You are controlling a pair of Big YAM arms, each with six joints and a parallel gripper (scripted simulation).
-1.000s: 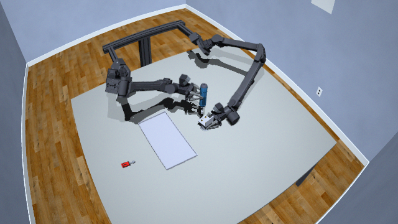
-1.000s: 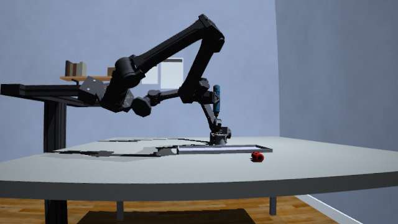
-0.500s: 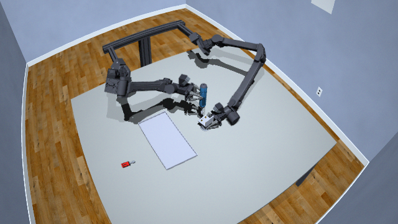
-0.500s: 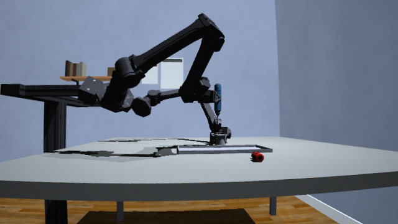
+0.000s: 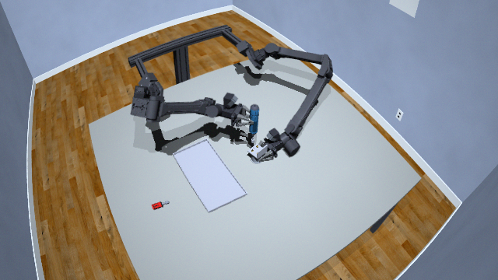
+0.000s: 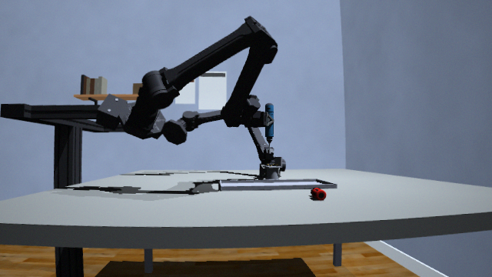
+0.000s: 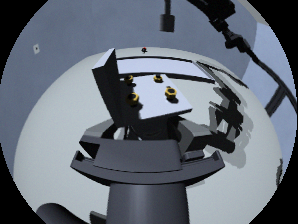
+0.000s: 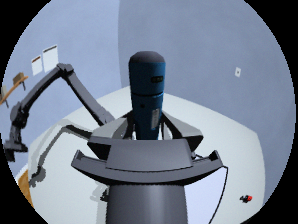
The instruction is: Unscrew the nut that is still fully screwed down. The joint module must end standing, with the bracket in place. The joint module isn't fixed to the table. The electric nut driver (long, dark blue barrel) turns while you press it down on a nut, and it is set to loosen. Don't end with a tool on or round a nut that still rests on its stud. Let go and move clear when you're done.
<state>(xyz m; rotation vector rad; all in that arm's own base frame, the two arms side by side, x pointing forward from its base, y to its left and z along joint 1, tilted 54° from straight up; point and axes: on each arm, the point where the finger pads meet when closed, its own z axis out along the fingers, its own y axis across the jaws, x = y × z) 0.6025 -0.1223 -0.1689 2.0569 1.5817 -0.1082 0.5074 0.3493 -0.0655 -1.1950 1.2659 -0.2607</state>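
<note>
Right now the bracket is 5 cm above my left hand. From my left hand the other things lie so: red tool 3 cm ahead, 59 cm to the right, 1 cm below.
</note>
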